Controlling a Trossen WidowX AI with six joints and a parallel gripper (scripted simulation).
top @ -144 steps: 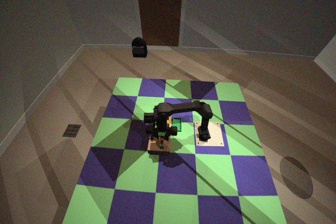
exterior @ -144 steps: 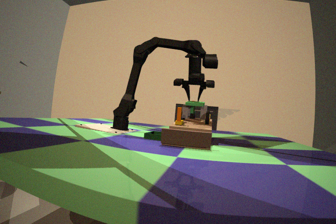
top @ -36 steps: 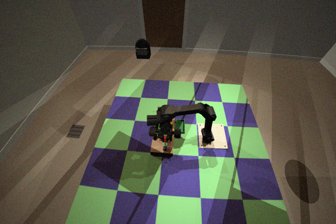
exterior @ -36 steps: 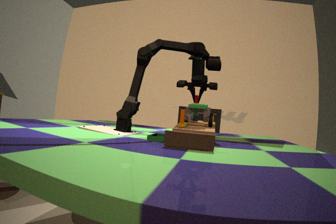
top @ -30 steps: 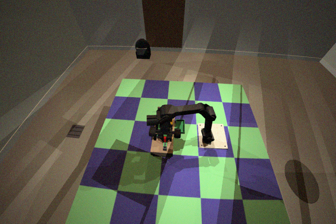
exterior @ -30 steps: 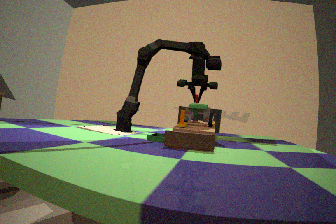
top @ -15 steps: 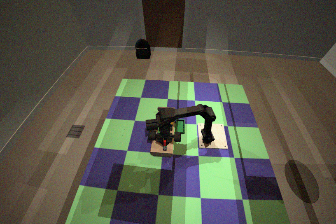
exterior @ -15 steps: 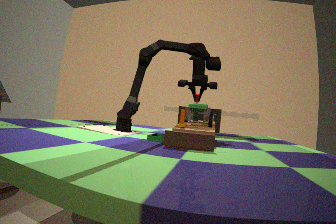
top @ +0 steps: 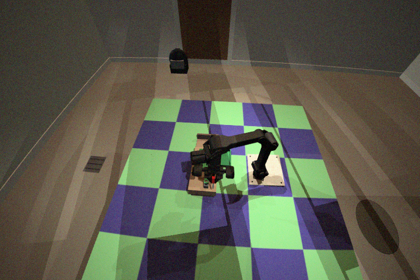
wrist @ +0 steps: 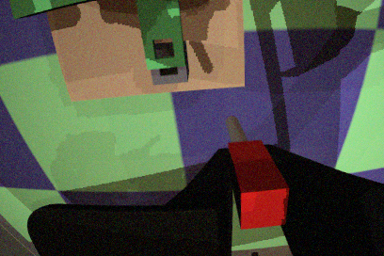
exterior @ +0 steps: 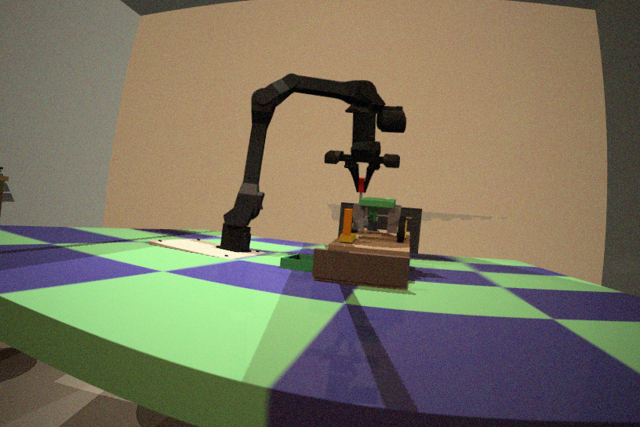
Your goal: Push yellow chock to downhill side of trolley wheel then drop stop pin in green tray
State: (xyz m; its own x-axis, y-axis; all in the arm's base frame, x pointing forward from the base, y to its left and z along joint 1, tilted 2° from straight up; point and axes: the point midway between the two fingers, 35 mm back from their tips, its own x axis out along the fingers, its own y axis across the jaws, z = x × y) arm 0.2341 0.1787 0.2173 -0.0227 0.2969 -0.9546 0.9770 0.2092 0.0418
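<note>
The green tray lies 2 cm behind my gripper tip, 25 cm to the right of it and 18 cm below it. From my gripper tip the other things lie so: yellow chock: 6 cm ahead, 22 cm to the right, 10 cm below; then red-headed stop pin: right at my gripper tip; then trolley: 8 cm ahead, 12 cm to the right, 7 cm below.
</note>
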